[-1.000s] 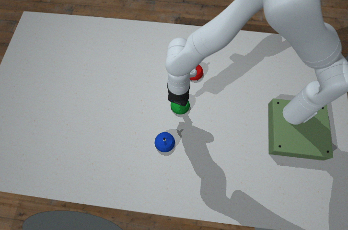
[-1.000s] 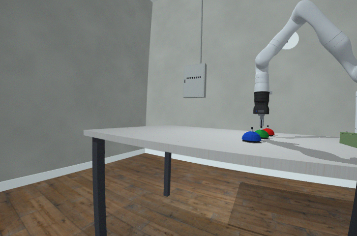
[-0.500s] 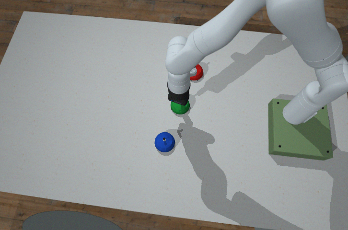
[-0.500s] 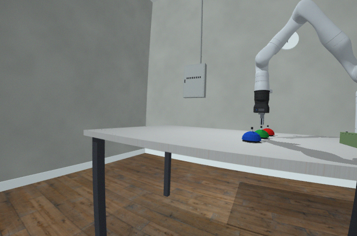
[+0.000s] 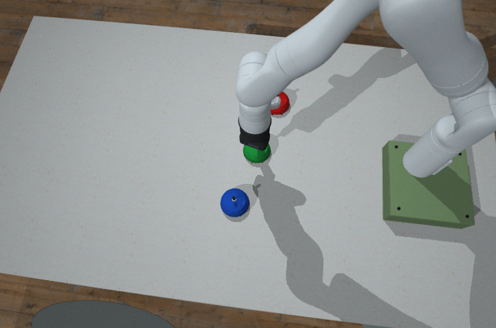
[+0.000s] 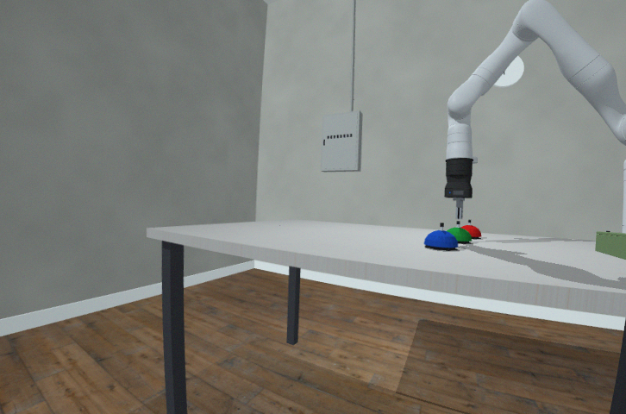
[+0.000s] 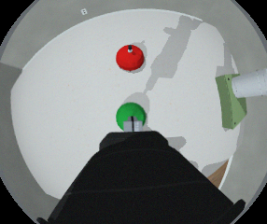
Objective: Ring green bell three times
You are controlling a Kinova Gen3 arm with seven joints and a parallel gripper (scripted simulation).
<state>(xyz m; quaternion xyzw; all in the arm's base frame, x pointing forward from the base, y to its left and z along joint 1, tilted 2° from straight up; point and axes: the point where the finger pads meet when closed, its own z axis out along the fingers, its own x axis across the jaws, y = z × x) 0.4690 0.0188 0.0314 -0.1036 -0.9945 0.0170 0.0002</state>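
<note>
Right now the green bell is 50 mm below my hand. From my hand the other things lie so: red bell 170 mm to the right, 50 mm below, 40 mm behind; then blue bell 170 mm to the left, 50 mm below, 40 mm ahead.
</note>
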